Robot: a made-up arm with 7 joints.
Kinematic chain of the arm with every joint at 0, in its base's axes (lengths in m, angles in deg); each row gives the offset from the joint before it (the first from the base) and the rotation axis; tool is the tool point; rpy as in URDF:
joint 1: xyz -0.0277 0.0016 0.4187 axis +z
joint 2: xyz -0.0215 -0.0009 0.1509 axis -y
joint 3: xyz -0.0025 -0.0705 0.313 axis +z
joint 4: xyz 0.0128 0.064 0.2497 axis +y
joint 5: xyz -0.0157 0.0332 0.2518 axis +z
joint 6: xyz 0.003 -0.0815 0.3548 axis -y
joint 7: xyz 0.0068 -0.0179 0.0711 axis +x
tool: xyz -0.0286 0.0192 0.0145 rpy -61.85 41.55 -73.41
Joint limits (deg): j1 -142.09..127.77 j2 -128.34..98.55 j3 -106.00..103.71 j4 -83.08..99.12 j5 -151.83..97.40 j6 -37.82..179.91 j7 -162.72..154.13
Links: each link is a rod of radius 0.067 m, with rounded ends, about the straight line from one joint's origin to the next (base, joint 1, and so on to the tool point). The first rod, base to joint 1, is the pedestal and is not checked.
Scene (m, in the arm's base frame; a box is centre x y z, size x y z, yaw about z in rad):
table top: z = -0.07
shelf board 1: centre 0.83 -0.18 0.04 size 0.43 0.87 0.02 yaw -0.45
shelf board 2: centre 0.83 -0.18 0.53 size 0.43 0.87 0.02 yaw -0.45
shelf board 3: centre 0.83 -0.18 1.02 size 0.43 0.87 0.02 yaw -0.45
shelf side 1: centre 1.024 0.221 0.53 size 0.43 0.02 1 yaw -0.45
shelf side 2: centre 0.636 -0.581 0.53 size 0.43 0.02 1 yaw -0.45
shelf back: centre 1.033 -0.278 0.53 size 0.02 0.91 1 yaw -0.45
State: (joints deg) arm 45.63 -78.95 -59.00 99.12 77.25 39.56 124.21
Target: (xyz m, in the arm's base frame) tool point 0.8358 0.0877 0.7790
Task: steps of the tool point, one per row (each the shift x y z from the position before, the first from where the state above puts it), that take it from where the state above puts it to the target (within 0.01 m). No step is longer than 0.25 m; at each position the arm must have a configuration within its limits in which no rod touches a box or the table.
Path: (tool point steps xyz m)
1: -0.0452 0.1751 -0.0931
2: -0.0936 0.1816 -0.0579
3: -0.1395 0.1695 -0.0164
4: 0.0824 0.0117 0.1603
5: 0.0569 -0.0285 0.1672
6: 0.0265 -0.0646 0.1620
7: -0.0055 -0.0937 0.1458
8: 0.0883 -0.0535 -0.0431
9: 0.0707 -0.0477 -0.0142
10: 0.0552 -0.0275 0.0164
11: 0.0401 0.0058 0.0409

